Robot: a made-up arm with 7 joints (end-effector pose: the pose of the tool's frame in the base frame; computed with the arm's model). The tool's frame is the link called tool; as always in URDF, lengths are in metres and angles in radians.
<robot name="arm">
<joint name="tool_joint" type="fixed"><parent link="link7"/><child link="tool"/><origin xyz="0 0 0" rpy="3.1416 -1.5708 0"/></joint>
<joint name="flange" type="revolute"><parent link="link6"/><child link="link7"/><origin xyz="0.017 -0.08 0.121"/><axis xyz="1 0 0"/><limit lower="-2.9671" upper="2.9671" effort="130" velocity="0.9"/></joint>
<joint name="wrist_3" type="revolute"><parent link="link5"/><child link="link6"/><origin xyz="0 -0.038 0.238"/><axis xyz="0 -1 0"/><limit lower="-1.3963" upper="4.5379" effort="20" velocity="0.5"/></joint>
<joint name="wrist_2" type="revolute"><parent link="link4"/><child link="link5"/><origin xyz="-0.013 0.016 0.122"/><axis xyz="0 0 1"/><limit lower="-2.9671" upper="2.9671" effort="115" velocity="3.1"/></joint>
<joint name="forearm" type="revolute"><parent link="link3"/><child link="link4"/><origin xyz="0.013 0.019 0.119"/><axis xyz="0 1 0"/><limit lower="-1.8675" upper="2.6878" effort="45" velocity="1.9"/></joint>
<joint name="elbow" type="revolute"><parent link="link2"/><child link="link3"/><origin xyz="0 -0.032 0.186"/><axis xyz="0 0 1"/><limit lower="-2.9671" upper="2.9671" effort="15" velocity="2.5"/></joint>
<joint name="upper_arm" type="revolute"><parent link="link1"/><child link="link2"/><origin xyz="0 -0.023 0.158"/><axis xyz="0 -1 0"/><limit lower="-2.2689" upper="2.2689" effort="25" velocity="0.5"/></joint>
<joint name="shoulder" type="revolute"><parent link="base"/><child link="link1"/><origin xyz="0 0 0.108"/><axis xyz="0 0 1"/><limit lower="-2.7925" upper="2.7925" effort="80" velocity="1.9"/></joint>
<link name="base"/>
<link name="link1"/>
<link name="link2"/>
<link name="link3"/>
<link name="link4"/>
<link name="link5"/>
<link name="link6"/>
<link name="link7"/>
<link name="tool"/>
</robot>
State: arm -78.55 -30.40 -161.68 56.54 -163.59 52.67 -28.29
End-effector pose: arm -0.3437 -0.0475 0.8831 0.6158 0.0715 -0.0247 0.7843
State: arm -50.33 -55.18 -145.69 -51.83 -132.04 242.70 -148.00
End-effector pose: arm 0.3588 -0.2897 0.2330 0.7323 0.2759 -0.5379 -0.3136
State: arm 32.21 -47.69 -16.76 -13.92 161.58 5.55 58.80
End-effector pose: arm 0.4055 0.3873 0.8174 0.6905 -0.3612 -0.3394 0.5269
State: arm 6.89 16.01 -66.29 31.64 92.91 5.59 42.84
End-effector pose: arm 0.0390 -0.3593 0.9519 0.6295 -0.5389 0.1763 -0.5313
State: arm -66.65 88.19 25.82 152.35 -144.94 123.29 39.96
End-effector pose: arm 0.1592 0.0974 0.3145 0.6414 0.5723 0.5105 -0.0212
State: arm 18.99 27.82 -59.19 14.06 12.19 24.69 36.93
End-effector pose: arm -0.2959 -0.3049 0.9403 0.1946 -0.3294 0.3926 -0.8363
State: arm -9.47 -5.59 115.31 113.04 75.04 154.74 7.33
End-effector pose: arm 0.0019 0.1694 0.3962 0.6080 -0.6861 0.1839 -0.3547
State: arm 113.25 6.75 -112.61 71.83 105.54 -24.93 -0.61
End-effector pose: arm 0.5444 0.1180 0.6265 0.7787 -0.5588 -0.2832 0.0336
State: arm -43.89 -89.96 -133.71 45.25 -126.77 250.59 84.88
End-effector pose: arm 0.3613 -0.5495 0.3271 0.2707 -0.8153 0.3389 0.3836
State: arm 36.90 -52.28 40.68 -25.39 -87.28 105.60 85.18
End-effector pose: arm 0.2742 0.0695 0.8390 0.5623 -0.1949 0.0308 -0.8031
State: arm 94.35 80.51 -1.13 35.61 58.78 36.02 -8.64
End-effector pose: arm 0.1810 -0.5759 0.7000 0.8269 0.2437 -0.2788 -0.4232
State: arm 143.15 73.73 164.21 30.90 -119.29 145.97 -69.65
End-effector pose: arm 0.5839 -0.2009 0.3047 0.3843 -0.0419 0.9209 0.0509
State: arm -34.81 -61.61 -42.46 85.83 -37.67 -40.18 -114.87
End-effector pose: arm 0.0994 -0.6105 0.2066 0.6111 -0.5593 -0.0923 0.5525
